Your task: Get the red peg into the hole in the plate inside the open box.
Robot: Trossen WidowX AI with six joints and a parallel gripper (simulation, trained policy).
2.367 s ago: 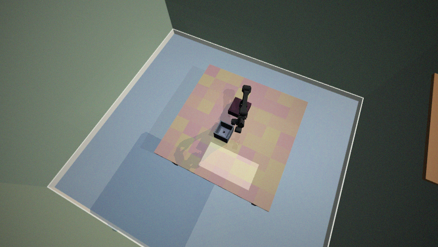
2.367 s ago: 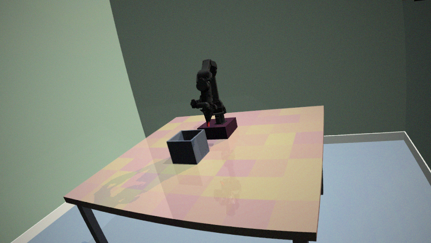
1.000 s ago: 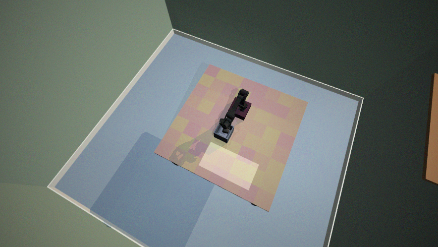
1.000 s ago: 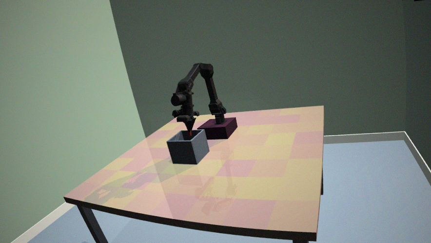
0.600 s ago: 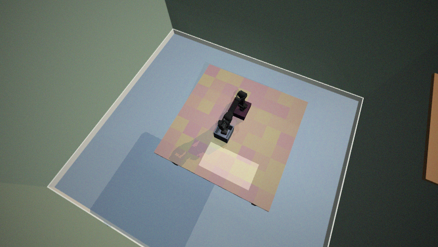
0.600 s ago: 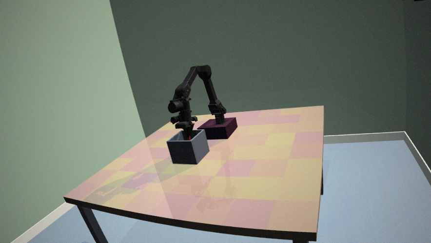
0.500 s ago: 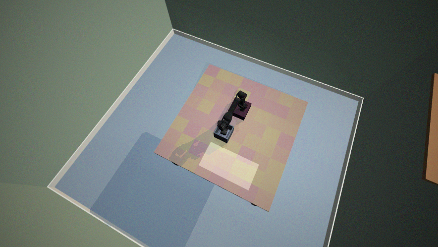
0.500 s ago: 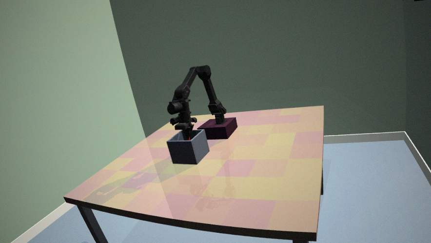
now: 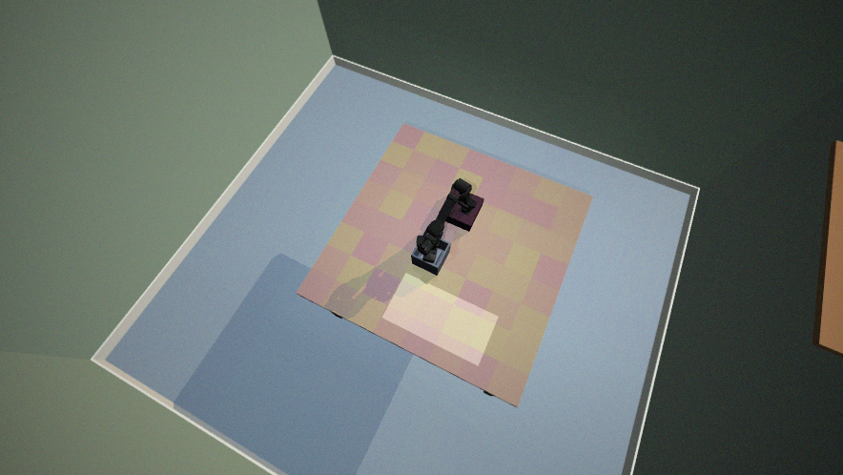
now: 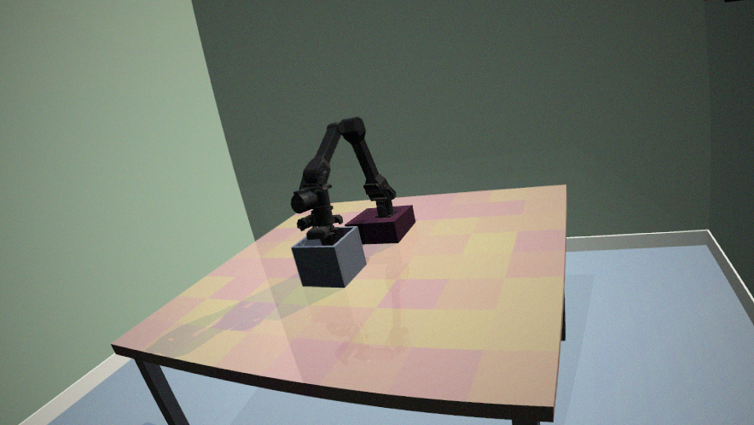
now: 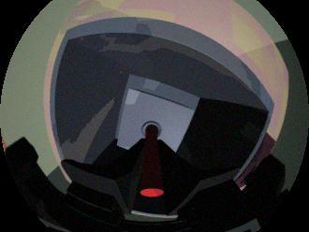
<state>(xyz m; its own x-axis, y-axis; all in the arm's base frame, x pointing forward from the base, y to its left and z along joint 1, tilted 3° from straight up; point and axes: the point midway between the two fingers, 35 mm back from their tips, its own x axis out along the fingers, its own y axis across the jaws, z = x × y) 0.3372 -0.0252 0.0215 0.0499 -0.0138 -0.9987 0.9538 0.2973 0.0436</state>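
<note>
Right now the red peg is 10 mm above my gripper tip. From my gripper tip the other things lie so: plate (40 mm below).
</note>
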